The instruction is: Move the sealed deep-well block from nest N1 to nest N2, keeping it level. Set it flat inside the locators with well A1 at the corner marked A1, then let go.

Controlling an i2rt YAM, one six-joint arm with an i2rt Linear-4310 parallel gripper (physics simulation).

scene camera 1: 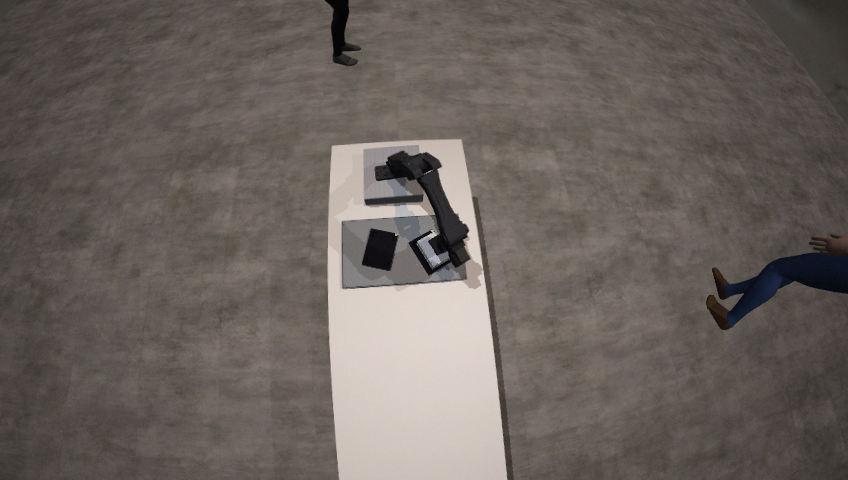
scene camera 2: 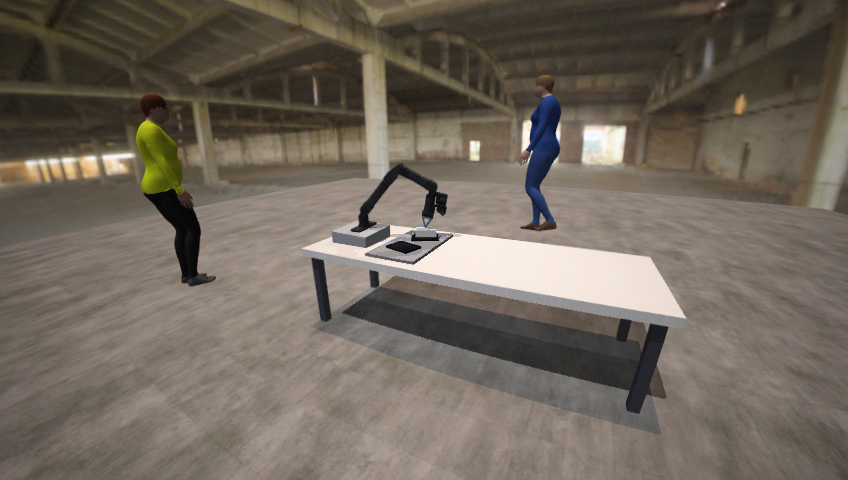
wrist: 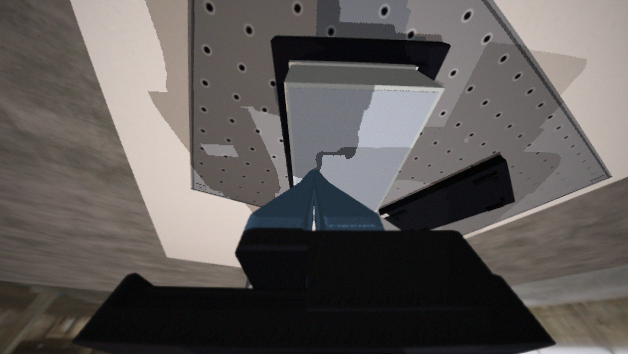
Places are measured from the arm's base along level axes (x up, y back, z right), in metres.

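Where they show: gripper, fingertip midpoint: (scene camera 1: 438, 244) (scene camera 2: 425, 227) (wrist: 314, 176); arm's base at its link origin: (scene camera 1: 397, 171) (scene camera 2: 364, 227).
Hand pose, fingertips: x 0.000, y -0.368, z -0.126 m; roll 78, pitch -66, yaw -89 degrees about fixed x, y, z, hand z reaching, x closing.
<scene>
Each offset is from my fingertips to the top centre of the thing. Level surfaces: height alone.
The sealed deep-well block @[dx +0.000, dy -0.014, dz +0.021 m] (scene camera 1: 429, 248) (scene camera 2: 426, 232) (wrist: 325, 115), a pale box with a light flat top, sits in a black nest @[dx -0.042, dy -0.010, dz +0.029 m] (scene camera 1: 420, 258) (wrist: 360, 47). The other black nest @[dx -0.042, dy +0.030, dz +0.241 m] (scene camera 1: 379, 249) (scene camera 2: 403, 246) (wrist: 455, 195) lies apart from it with no block in it. The nest labels and the A1 mark cannot be read. My gripper (scene camera 2: 426, 226) (wrist: 314, 176) is shut and empty. Its blue fingertips meet in a point over the block's top, close above it; whether they touch it cannot be told. In the scene camera 1 view the arm hides the fingers and part of the block.
Both nests are on a grey perforated board (scene camera 1: 357, 279) (scene camera 2: 380, 254) (wrist: 225, 65) on a white table @[dx -0.072 m] (scene camera 1: 416, 368) (scene camera 2: 535, 267). The arm's base stands on a grey box (scene camera 1: 392, 200) (scene camera 2: 358, 237). One person in yellow (scene camera 2: 159, 157) and one in blue (scene camera 2: 544, 130) stand away from the table.
</scene>
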